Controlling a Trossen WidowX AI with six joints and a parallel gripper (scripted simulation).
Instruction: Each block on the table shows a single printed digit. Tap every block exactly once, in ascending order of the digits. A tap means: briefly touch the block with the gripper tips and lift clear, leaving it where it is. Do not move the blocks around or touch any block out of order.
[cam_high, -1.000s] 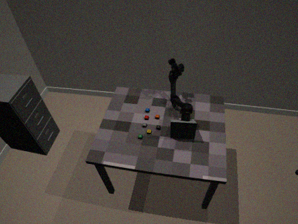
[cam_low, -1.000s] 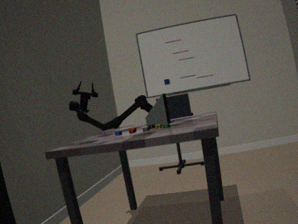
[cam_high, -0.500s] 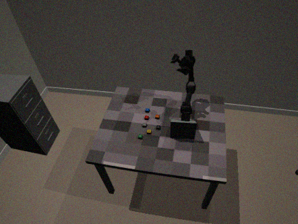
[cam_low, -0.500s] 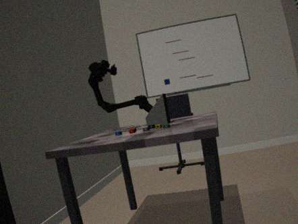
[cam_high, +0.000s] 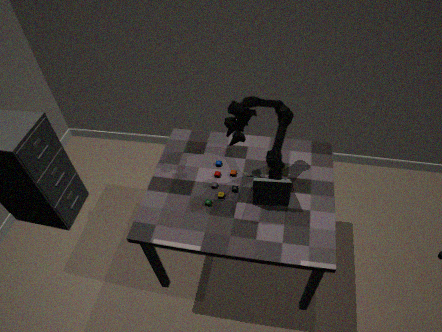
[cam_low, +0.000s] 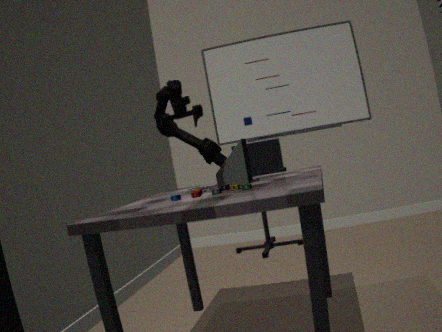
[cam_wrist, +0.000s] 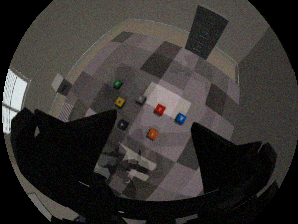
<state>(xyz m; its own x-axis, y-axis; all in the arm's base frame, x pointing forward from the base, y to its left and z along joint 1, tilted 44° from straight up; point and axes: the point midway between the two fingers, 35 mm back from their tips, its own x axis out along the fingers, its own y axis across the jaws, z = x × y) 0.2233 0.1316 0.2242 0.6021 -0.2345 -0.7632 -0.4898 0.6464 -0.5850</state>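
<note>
My gripper tip is now 170 mm to the right of the yellow block and 270 mm above it. From my gripper tip the other things lie so: blue block 90 mm ahead, 60 mm to the right, 270 mm below; red block 70 mm ahead, 20 mm to the left, 270 mm below; orange block 20 mm behind, 10 mm to the right, 270 mm below.
</note>
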